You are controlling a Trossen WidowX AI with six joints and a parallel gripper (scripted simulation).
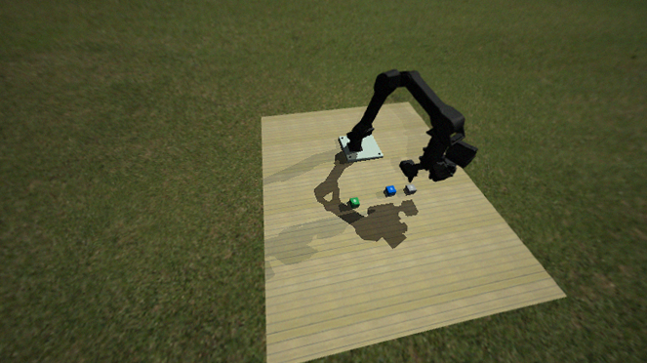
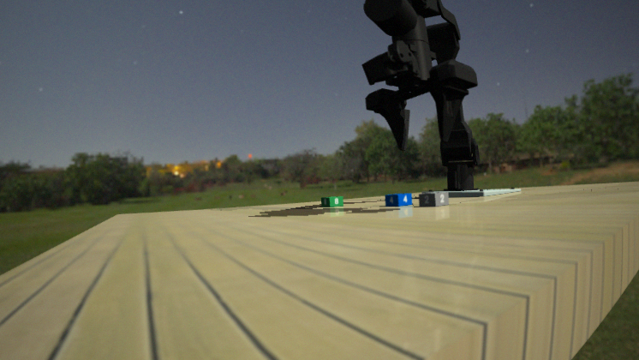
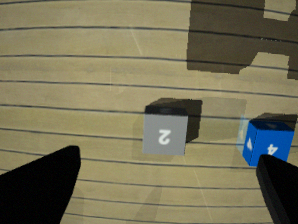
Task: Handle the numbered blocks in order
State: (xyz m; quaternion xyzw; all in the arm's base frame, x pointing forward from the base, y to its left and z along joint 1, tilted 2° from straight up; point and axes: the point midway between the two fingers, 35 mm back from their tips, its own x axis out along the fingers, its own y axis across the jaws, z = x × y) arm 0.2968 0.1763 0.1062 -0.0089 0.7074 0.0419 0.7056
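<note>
My gripper tip is 8 cm above the grey block marked 2 and 2 cm past it. The rest, counted from my gripper tip: green block: 25 cm to the right, 8 cm below, 2 cm ahead; then blue block marked 4: 9 cm to the right, 8 cm below, 2 cm behind.
</note>
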